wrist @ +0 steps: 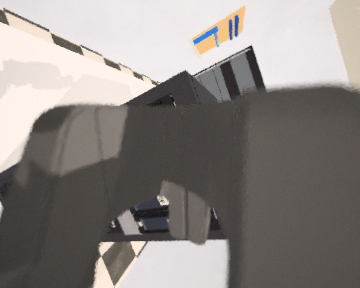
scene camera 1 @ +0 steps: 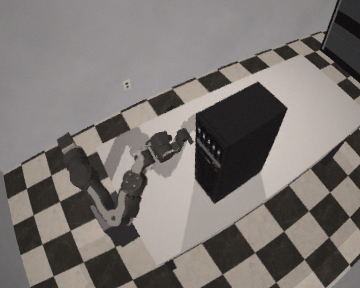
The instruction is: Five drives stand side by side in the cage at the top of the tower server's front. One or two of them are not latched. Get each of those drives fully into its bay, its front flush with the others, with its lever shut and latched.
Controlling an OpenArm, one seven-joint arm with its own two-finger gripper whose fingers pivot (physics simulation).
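Note:
The black tower server point(scene camera 1: 242, 140) point(wrist: 182, 90) stands upright on the light table. Its cage of drives point(scene camera 1: 210, 143) faces the arm near the top of the front; a small part of the dark blue drives point(wrist: 154, 223) shows in the wrist view through the opening under the hand. My gripper point(scene camera 1: 190, 140) point(wrist: 193, 170) is shut with nothing seen between its fingers. In the scene view its tips are just in front of the upper front, a small gap away from it. The gripper hides most of the drives in the wrist view. The levers are too small or hidden to tell which are latched.
The light table point(scene camera 1: 310, 95) lies under the tower, with a checkered floor point(scene camera 1: 257, 250) around it. A dark cabinet point(scene camera 1: 344, 42) point(wrist: 237, 75) stands beyond the tower. An orange sign point(wrist: 222, 31) is on the wall behind, and a wall outlet point(scene camera 1: 127, 84) is behind the arm.

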